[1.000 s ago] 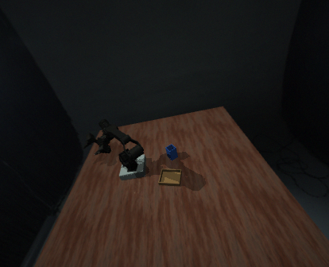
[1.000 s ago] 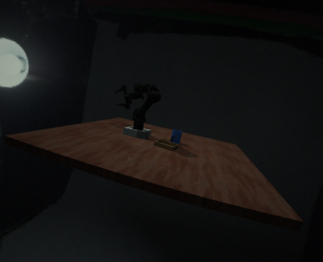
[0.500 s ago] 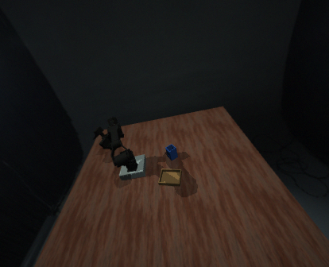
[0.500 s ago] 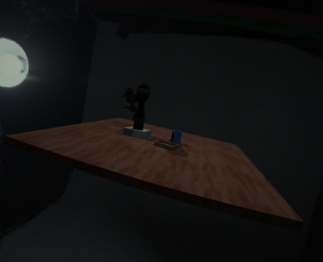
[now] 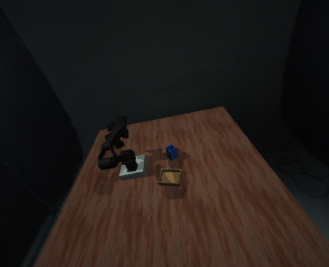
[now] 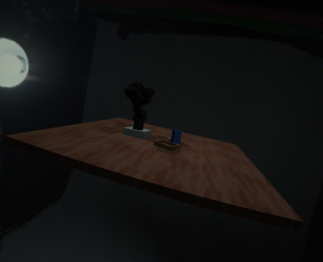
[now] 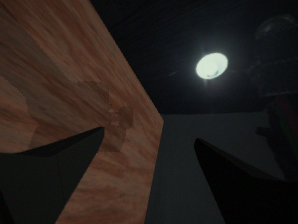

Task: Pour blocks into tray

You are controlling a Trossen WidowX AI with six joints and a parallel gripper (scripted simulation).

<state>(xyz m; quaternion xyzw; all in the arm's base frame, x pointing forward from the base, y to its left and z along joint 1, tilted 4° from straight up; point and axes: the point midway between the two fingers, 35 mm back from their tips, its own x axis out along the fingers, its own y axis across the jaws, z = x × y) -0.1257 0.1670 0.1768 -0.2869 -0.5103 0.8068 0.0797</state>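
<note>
My gripper tip is now 43 cm short of the green block, 9 cm to the left of it and 15 cm above it. Also, from my gripper tip: blue cup (44 cm ahead, 8 cm to the right, 17 cm below).
</note>
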